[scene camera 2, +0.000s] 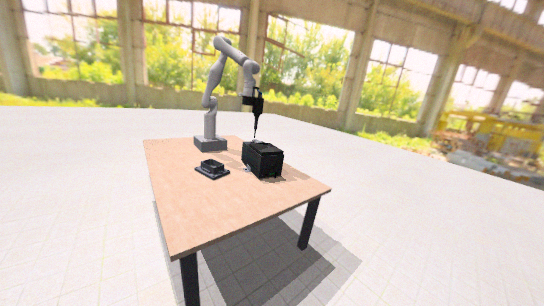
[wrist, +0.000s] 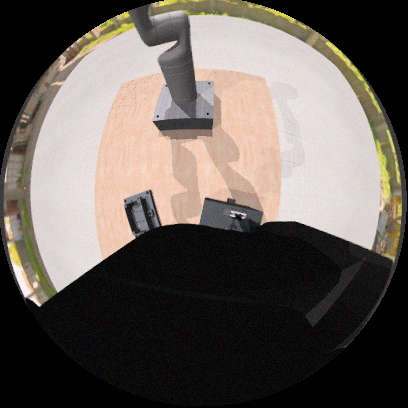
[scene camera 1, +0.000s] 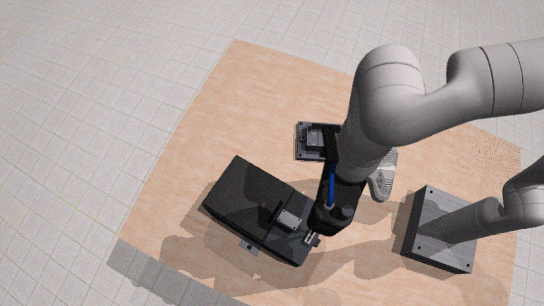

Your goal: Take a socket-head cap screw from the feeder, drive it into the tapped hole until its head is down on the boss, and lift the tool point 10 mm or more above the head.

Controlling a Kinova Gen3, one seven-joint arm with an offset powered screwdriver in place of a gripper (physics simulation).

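The feeder [scene camera 1: 235,192] [scene camera 2: 270,162] [wrist: 214,210] is a black box with a small silver pick-up rail [scene camera 1: 310,237] [wrist: 237,214] at its end nearer the arm's base. My screwdriver's tip [scene camera 2: 255,136] points down at the top of the feeder, at or very near the rail. In scene camera 1 the black screwdriver body [scene camera 1: 334,212] hides the tip. Whether a screw is on the bit is too small to tell. The dark grey housing [scene camera 1: 300,147] [scene camera 2: 212,173] [wrist: 154,207] lies on the table apart from the feeder. Its tapped hole and boss cannot be made out clearly.
The arm's base block [scene camera 1: 417,250] [scene camera 2: 210,144] [wrist: 184,123] stands on the wooden table [scene camera 1: 210,110] [scene camera 2: 200,210] [wrist: 135,165]. A silver plate [scene camera 1: 289,219] sits on the feeder, and a small grey bracket [scene camera 1: 248,247] juts from its side. The arm partly covers the housing in scene camera 1.
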